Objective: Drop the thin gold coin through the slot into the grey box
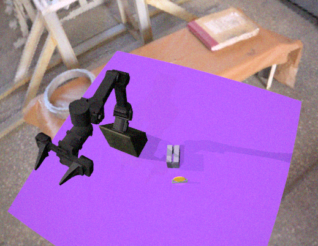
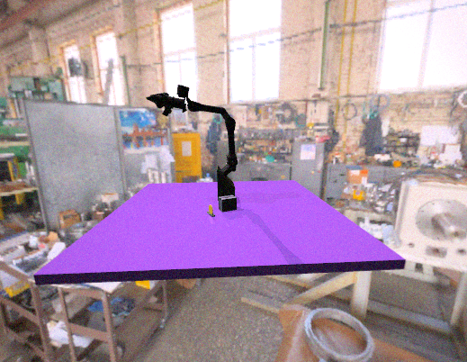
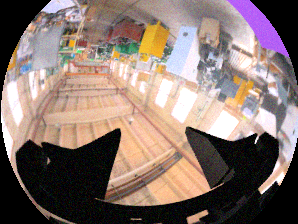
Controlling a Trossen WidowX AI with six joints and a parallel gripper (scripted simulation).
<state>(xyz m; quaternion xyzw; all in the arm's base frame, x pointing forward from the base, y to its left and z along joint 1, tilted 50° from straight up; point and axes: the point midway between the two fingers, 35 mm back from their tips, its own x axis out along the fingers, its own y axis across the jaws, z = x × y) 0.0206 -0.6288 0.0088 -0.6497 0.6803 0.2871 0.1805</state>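
Right now the gold coin is 62 cm below my gripper tip, 32 cm to the left of it and 24 cm ahead of it.
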